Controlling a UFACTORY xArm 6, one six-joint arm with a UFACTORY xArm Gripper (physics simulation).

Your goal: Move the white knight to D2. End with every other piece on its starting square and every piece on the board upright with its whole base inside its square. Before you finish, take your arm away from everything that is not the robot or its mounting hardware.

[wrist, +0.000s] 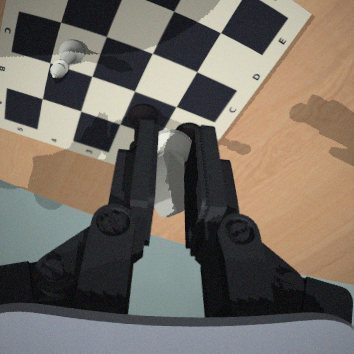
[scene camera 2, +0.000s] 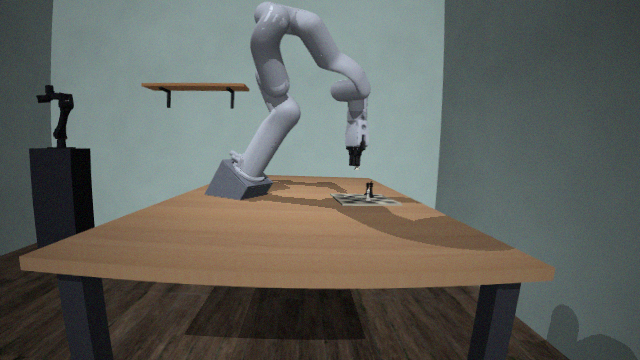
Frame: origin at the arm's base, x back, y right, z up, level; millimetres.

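Where they show: gripper, fingertip midpoint: (wrist: 172, 148) (scene camera 2: 354, 165); arm's base, origin of the base link: (scene camera 2: 248, 171).
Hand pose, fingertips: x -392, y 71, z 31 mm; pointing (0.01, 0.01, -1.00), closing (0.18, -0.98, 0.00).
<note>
Each offset is from my fingertips to the top centre of the thing. "pt": to the spot under its first point. Level surfaces: height alone.
My gripper (scene camera 2: 355, 165) (wrist: 172, 148) is shut on the white knight @[dx -13, dy -3, dz +24 mm] (scene camera 2: 357, 168) (wrist: 171, 172) and holds it above the table, beyond the lettered edge of the chessboard (scene camera 2: 390, 203) (wrist: 298, 21) in the wrist view. The D2 square @[pt dx +3, dy -9, dz -121 mm] (wrist: 186, 42) is dark and bare. Another white piece @[dx -27, dy +75, dz -77 mm] (scene camera 2: 368, 195) (wrist: 72, 51) stands upright on C4. A dark round piece @[dx -73, dy +4, dz -57 mm] (wrist: 142, 113) shows behind the left finger, around B2, and another dark piece @[dx -80, dy -40, dz -68 mm] (wrist: 188, 128) behind the right finger, around B1. Both are mostly hidden there. Black pieces @[pt dx -68, dy +9, dz -78 mm] (scene camera 2: 370, 186) stand close together in the scene view.
The board lies on the wooden table @[dz -127 mm] (scene camera 2: 225, 240) (wrist: 285, 200), near its right edge in the scene view. The arm's grey base block (scene camera 2: 235, 184) is to the left of the board. A wall shelf (scene camera 2: 195, 87) and a dark pedestal (scene camera 2: 60, 195) with a small black arm (scene camera 2: 62, 120) stand farther left.
</note>
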